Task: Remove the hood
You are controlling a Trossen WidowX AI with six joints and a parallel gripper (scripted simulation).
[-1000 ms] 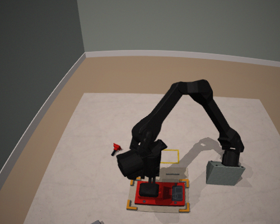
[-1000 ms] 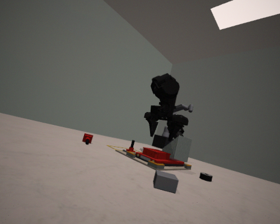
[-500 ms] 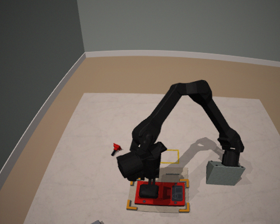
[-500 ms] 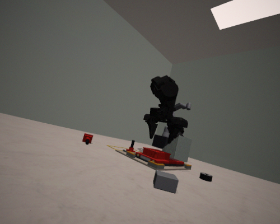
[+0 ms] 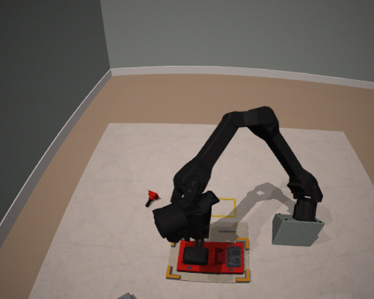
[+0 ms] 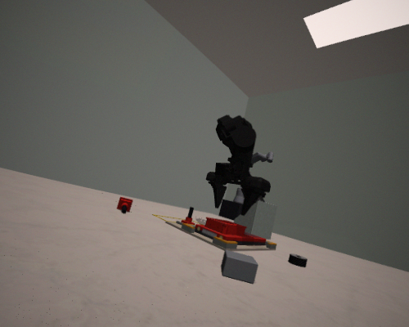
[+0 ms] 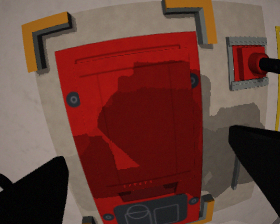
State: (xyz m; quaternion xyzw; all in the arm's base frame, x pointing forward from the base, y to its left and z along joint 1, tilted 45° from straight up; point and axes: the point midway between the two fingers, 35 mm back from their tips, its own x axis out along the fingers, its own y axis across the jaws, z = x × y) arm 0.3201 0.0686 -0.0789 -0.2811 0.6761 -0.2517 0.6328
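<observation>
My gripper tip is 4 cm above the red hood. From my gripper tip the other things lie so: black wheel: 8 cm behind, 17 cm to the left, 7 cm below.
</observation>
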